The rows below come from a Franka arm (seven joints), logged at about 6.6 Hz.
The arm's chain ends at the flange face. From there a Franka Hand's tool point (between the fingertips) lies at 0.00 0.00 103.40 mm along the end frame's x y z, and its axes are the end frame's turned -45 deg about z.
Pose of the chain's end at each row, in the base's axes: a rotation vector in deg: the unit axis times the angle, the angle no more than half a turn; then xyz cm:
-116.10 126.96 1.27 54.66 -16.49 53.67
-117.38 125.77 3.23 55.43 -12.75 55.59
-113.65 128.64 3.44 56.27 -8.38 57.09
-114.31 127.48 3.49 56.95 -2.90 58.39
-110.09 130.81 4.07 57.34 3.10 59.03
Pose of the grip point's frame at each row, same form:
-156.08 72.97 -3.41 55.61 -15.41 43.43
-156.40 71.20 -1.58 56.21 -11.49 45.36
-154.03 75.26 -1.59 57.12 -7.08 46.87
-154.21 73.94 -1.78 57.84 -1.54 48.18
-151.49 78.58 -1.38 58.26 4.51 48.83

